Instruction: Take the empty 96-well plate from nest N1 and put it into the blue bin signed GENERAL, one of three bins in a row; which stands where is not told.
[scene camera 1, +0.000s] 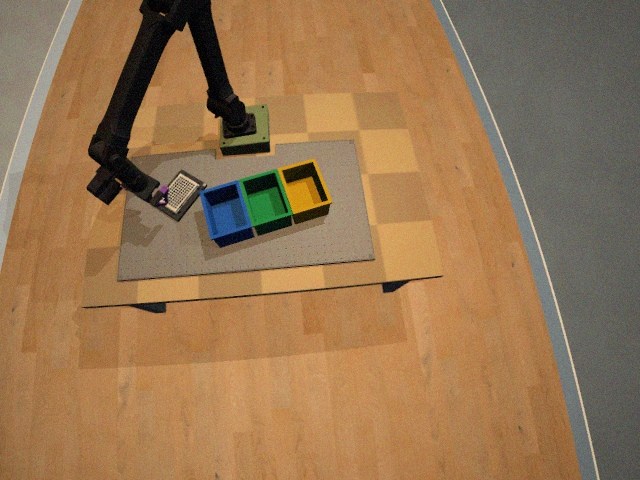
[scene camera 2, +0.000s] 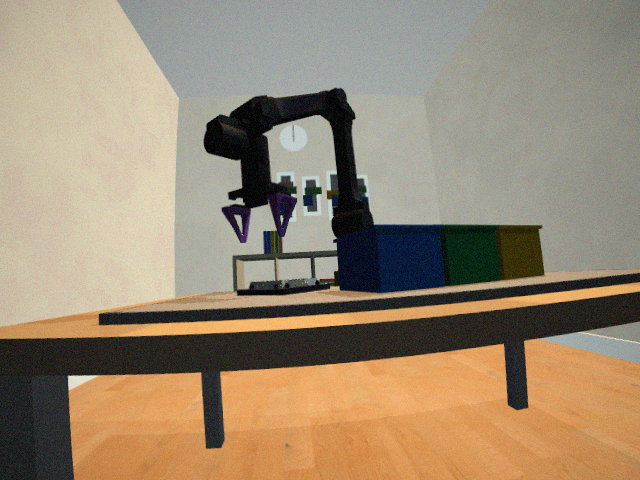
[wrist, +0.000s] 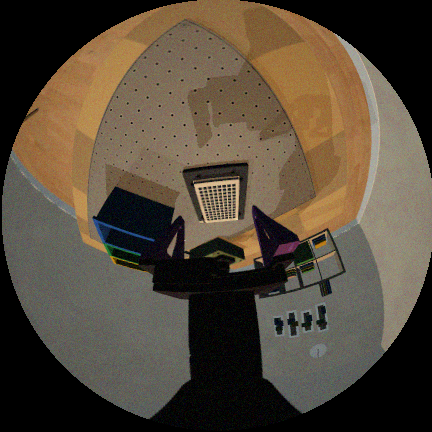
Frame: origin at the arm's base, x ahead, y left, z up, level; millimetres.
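Where they show: gripper, fingertip midpoint: (scene camera 1: 155, 197) (scene camera 2: 261, 240) (wrist: 216, 213); arm's base at its link origin: (scene camera 1: 239, 127) (wrist: 218, 260).
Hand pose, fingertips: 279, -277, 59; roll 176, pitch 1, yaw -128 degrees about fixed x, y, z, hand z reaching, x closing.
Observation:
Each offset is from my fingertips to the centre of the thing, as dx, dy, dz. "pt": to the spot under its first point. Level surfaces: height alone.
The pale 96-well plate @(-54, +44, -86) (scene camera 1: 181, 191) (scene camera 2: 299, 282) (wrist: 218, 201) lies flat in a dark nest @(-54, +44, -94) (scene camera 1: 176, 216) (scene camera 2: 258, 292) (wrist: 215, 169) on the grey board, left of the bins in scene camera 1. The blue bin (scene camera 1: 236, 237) (scene camera 2: 408, 258) (wrist: 135, 211) is the end bin nearest the plate. No sign is readable on it. My gripper (scene camera 2: 262, 239) (wrist: 216, 213) is open and empty, its purple fingers pointing down, well above the nest in scene camera 2. In scene camera 1 the arm's end partly covers the plate's left side.
A green bin (scene camera 1: 273, 225) (scene camera 2: 470, 255) and a yellow bin @(pt +105, +487, -48) (scene camera 1: 312, 212) (scene camera 2: 520, 253) continue the row beyond the blue one. All stand on the grey perforated board @(dz -105) (scene camera 1: 320, 248) (wrist: 165, 75). The arm's green base block (scene camera 1: 262, 124) (wrist: 231, 250) is behind the board's back edge.

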